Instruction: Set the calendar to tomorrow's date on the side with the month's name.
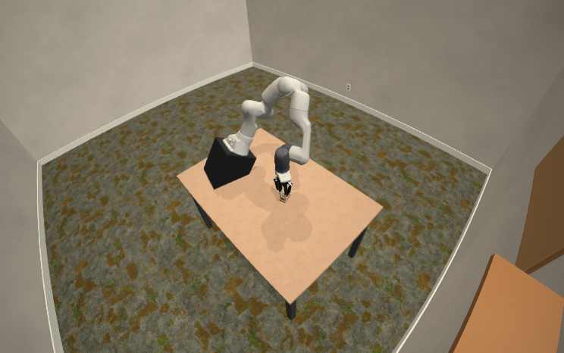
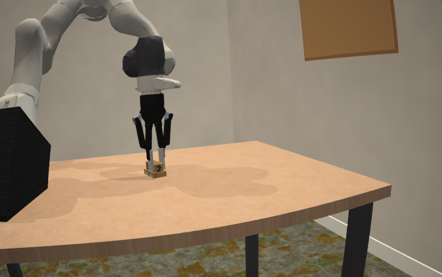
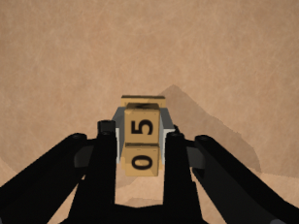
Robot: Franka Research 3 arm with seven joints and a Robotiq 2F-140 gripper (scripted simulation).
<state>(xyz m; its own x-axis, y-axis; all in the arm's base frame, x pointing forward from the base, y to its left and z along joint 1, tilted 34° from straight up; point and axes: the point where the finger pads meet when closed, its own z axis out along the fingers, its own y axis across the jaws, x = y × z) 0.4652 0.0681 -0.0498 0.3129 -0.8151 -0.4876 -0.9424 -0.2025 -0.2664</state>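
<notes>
The cube lies 3 cm to the left of my hand, 3 cm below it and 1 cm behind it. From my hand the other things lie so: wooden calendar tray 4 cm below, 2 cm to the left, 1 cm behind.
</notes>
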